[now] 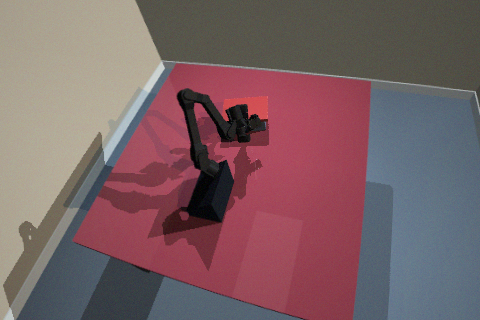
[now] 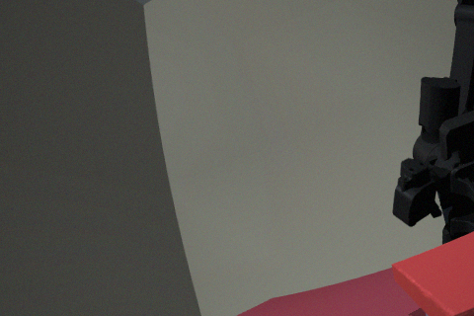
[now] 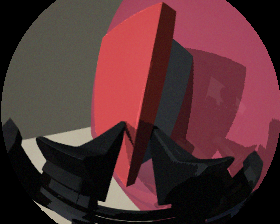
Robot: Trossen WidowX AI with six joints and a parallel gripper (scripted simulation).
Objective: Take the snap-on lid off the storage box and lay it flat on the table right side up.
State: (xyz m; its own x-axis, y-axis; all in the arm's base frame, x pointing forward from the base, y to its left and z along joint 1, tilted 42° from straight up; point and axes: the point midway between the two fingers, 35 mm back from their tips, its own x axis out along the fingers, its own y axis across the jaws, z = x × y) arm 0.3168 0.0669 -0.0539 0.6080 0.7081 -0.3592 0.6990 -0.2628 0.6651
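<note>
My gripper tip is 70 mm short of the red lid and 30 mm to the right of it. From my gripper tip the other things lie so: storage box (70 mm ahead, 60 mm below, 30 mm to the left).
</note>
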